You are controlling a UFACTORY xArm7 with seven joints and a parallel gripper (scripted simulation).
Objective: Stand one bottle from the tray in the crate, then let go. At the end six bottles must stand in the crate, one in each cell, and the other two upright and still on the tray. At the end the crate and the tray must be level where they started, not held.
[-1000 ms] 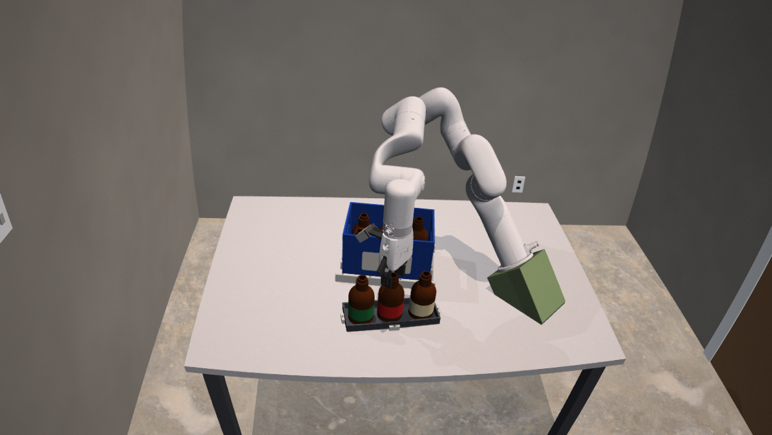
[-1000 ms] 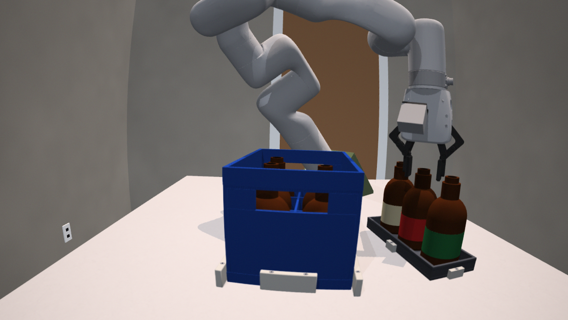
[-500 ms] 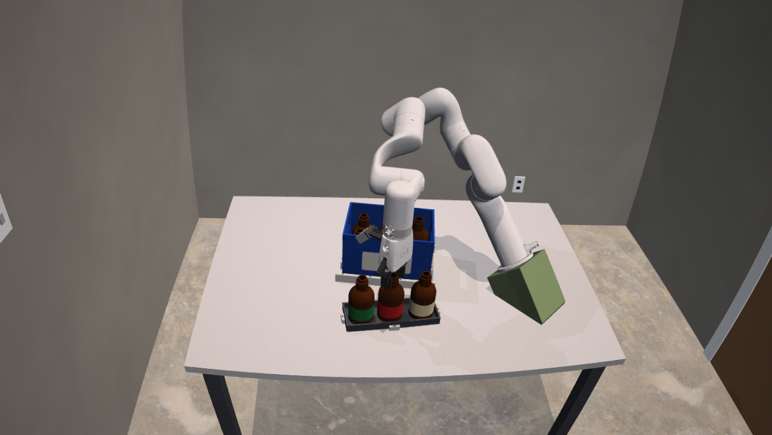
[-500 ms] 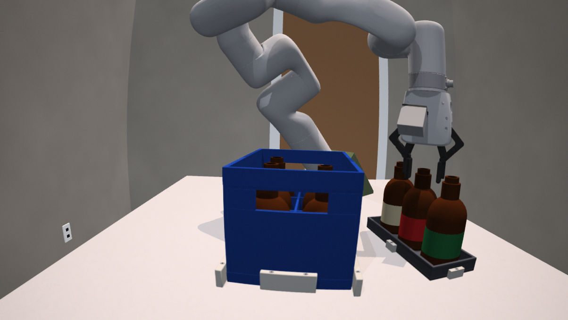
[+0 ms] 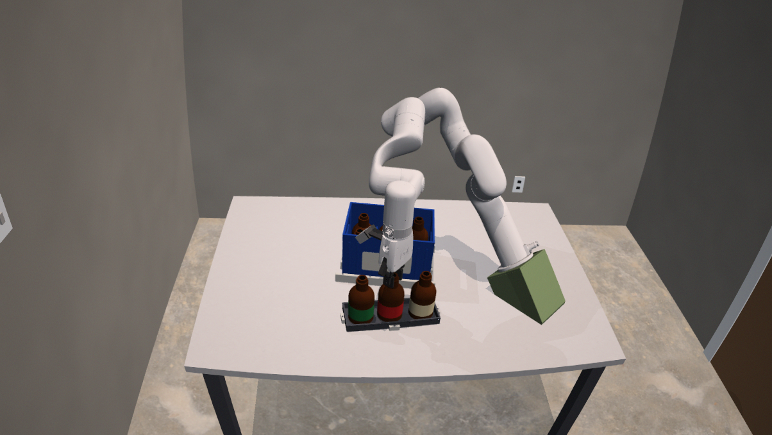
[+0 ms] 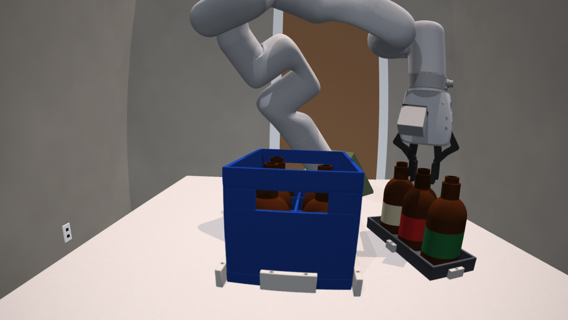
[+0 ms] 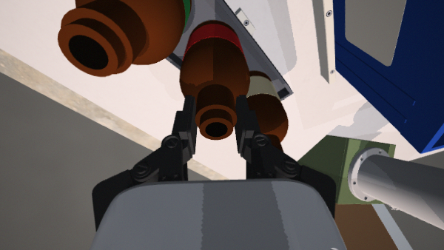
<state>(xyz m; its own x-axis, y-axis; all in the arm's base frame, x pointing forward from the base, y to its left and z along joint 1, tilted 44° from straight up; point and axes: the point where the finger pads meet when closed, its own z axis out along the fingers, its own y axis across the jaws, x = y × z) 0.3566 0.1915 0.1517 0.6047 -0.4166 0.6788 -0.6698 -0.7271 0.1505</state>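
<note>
Right now my hand is 70 mm above the red-labelled bottle. From my hand the other things lie so: blue crate 240 mm to the right, 70 mm below, 50 mm behind; dark tray 140 mm below.
</note>
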